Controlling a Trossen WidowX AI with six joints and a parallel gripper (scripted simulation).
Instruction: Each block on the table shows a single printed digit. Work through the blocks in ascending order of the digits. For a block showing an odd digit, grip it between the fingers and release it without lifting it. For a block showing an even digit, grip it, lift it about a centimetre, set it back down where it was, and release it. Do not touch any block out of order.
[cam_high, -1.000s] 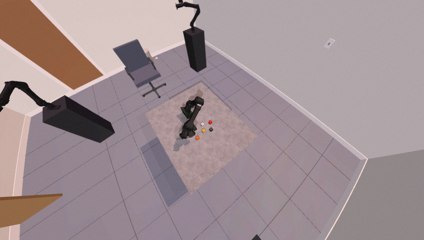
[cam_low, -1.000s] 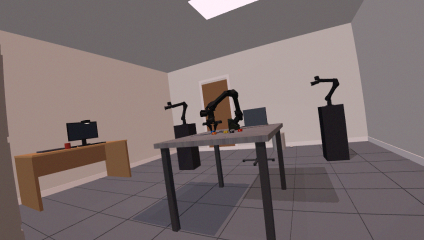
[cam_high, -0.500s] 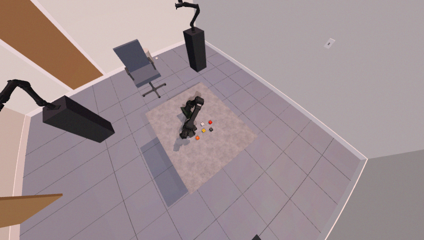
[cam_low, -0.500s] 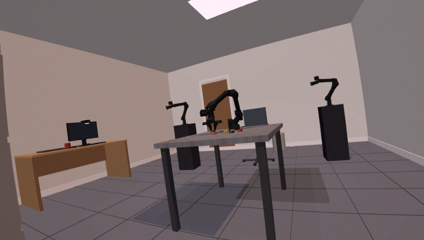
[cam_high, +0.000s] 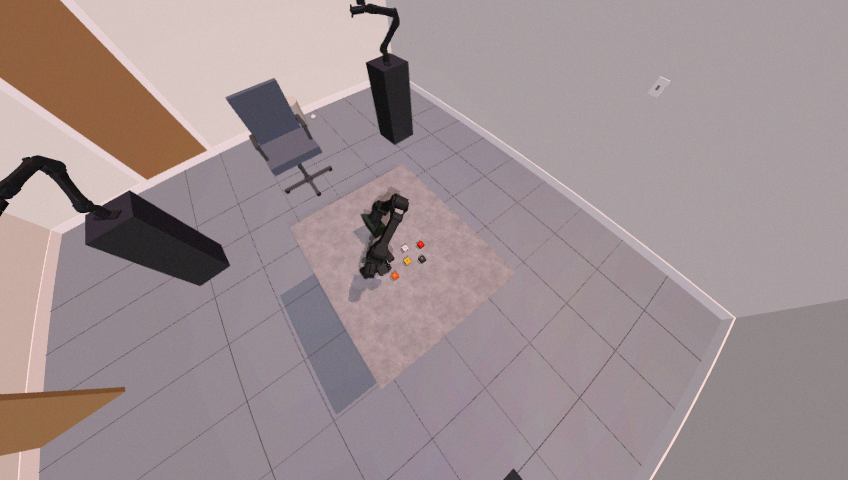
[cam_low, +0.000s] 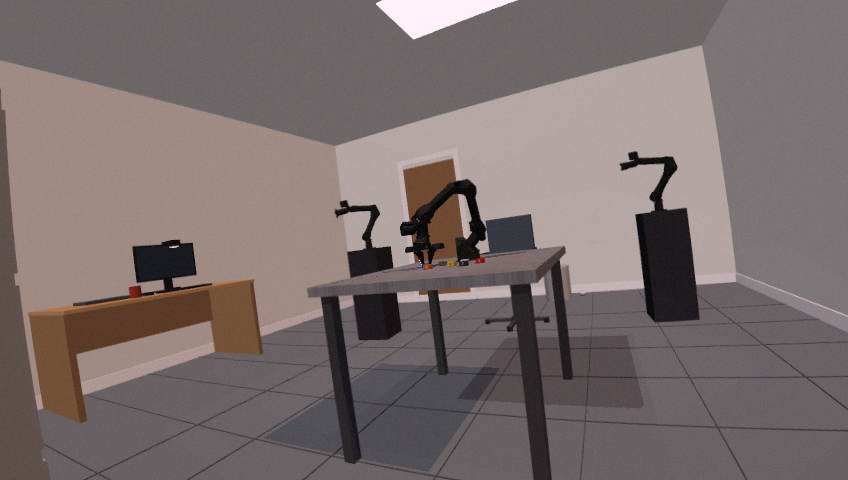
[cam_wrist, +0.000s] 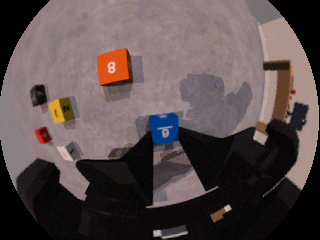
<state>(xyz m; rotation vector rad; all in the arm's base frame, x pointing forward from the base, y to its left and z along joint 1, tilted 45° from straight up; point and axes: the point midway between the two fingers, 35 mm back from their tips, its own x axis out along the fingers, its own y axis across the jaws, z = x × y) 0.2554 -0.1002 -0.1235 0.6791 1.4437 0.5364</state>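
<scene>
My gripper tip is now 10 mm short of the blue block. Round my gripper tip: yellow block 150 mm to the left, 60 mm ahead; orange block 90 mm ahead, 40 mm to the left; dark grey block 220 mm to the left, 110 mm ahead.
</scene>
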